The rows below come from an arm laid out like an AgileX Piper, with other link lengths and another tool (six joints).
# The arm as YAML. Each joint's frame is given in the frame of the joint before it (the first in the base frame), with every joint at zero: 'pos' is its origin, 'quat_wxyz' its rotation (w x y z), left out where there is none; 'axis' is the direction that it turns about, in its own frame. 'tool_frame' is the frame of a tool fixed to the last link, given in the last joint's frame.
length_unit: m
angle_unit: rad
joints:
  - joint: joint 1
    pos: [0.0, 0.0, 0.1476]
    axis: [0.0, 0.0, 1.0]
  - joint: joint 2
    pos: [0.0, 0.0, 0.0]
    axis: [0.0, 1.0, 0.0]
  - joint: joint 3
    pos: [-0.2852, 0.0, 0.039]
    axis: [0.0, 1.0, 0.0]
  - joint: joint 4
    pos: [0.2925, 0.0, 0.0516]
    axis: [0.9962, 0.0, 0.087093]
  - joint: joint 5
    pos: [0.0, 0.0, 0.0]
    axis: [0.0, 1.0, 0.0]
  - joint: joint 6
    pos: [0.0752, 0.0, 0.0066]
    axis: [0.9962, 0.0, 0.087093]
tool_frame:
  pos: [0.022, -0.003, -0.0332]
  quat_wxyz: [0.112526, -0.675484, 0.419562, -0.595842]
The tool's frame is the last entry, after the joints.
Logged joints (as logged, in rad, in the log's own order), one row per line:
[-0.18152 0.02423 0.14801 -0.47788 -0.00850 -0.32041]
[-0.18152 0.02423 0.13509 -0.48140 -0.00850 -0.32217]
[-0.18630 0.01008 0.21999 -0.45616 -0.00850 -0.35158]
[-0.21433 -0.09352 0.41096 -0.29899 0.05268 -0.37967]
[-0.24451 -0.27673 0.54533 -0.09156 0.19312 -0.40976]
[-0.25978 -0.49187 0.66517 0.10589 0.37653 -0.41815]
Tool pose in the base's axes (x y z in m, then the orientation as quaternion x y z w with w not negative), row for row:
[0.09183 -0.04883 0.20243 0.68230 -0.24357 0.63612 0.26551]
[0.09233 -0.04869 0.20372 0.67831 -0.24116 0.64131 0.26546]
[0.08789 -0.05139 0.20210 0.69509 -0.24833 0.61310 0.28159]
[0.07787 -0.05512 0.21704 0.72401 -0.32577 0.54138 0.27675]
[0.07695 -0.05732 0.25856 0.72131 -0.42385 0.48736 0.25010]
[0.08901 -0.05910 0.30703 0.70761 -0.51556 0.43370 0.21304]
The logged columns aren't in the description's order. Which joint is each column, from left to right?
Columns, left to right: joint 1, joint 3, joint 5, joint 6, joint 2, joint 4.
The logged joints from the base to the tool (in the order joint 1, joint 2, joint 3, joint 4, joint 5, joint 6), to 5 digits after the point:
[-0.18152 -0.00850 0.02423 -0.32041 0.14801 -0.47788]
[-0.18152 -0.00850 0.02423 -0.32217 0.13509 -0.48140]
[-0.18630 -0.00850 0.01008 -0.35158 0.21999 -0.45616]
[-0.21433 0.05268 -0.09352 -0.37967 0.41096 -0.29899]
[-0.24451 0.19312 -0.27673 -0.40976 0.54533 -0.09156]
[-0.25978 0.37653 -0.49187 -0.41815 0.66517 0.10589]

